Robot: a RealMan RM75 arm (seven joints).
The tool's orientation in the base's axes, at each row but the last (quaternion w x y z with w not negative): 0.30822, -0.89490, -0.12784, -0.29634; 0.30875, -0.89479, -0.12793, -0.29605; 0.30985, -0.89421, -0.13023, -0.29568; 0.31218, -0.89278, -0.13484, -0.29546; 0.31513, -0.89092, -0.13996, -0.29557; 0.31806, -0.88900, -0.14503, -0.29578; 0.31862, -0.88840, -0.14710, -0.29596
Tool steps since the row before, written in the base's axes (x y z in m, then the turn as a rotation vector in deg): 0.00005, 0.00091, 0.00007, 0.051, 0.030, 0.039; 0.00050, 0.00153, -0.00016, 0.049, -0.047, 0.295; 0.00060, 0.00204, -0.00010, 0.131, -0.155, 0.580; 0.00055, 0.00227, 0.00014, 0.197, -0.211, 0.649; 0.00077, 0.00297, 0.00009, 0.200, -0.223, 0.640; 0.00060, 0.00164, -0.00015, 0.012, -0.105, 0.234; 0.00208, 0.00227, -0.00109, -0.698, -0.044, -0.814
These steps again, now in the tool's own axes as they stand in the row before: 0.00012, -0.00072, 0.00055, 0.066, -0.021, 0.017; 0.00037, -0.00091, 0.00129, 0.216, -0.084, -0.194; 0.00052, -0.00128, 0.00162, 0.449, -0.102, -0.406; 0.00065, -0.00158, 0.00160, 0.541, -0.064, -0.456; 0.00085, -0.00197, 0.00219, 0.537, -0.049, -0.457; 0.00049, -0.00090, 0.00142, 0.147, -0.028, -0.209; 0.00112, -0.00025, 0.00306, -1.053, 0.109, 0.176
